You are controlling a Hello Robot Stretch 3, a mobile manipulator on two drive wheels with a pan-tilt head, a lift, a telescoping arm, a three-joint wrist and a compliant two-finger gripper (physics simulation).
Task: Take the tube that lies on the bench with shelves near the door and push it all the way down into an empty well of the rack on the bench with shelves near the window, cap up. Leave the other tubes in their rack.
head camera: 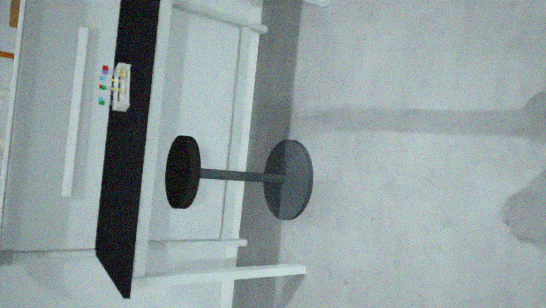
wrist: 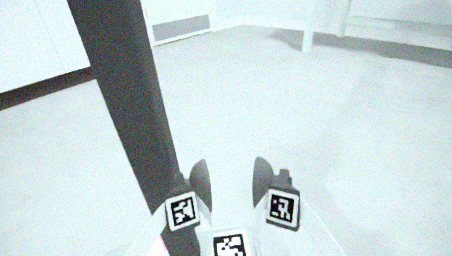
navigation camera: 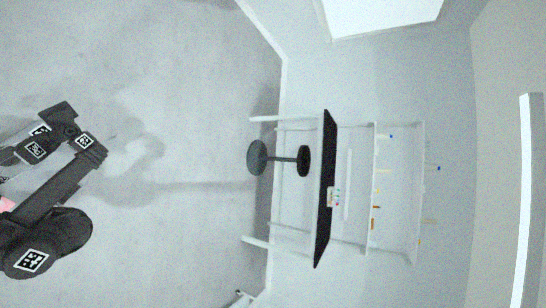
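Pixels of known places: robot's base, origin of its link: [navigation camera: 9,155].
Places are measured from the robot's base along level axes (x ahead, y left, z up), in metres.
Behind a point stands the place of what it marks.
Observation:
The bench with shelves near the window shows its black top [head camera: 112,185] @[y -1.488, x -1.492, z 0.914 m] [navigation camera: 327,165] @[y -1.215, x -1.370, z 0.914 m] sideways in the head and navigation views. A white rack [head camera: 120,106] @[y -1.091, x -1.596, z 0.948 m] [navigation camera: 330,198] @[y -1.040, x -1.717, z 0.943 m] stands on it, towards the top of the head view. Several tubes with red, purple, blue and green caps [head camera: 103,87] @[y -1.042, x -1.652, z 1.025 m] [navigation camera: 338,196] @[y -1.042, x -1.655, z 1.031 m] are in the rack; which wells are empty is too small to tell. The lying tube and the bench near the door do not show in the current views. My gripper [wrist: 231,175] @[y 0.090, x 0.005, z 0.362 m] is open and empty over the floor, well away from the bench.
A stool with a black seat [head camera: 182,172] @[y -1.245, x -1.356, z 0.660 m] [navigation camera: 303,160] @[y -1.234, x -1.338, z 0.660 m] and round grey base [head camera: 295,185] @[y -1.242, x -1.313, z 0.030 m] [navigation camera: 256,158] @[y -1.258, x -1.383, z 0.031 m] stands at the bench front. Shelves [navigation camera: 371,190] @[y -1.223, x -1.750, z 1.352 m] with bottles are above the bench. The window [navigation camera: 380,17] @[y -2.654, x -0.429, z 1.428 m] is beside it. The dark mast [wrist: 125,95] crosses the wrist view's left.

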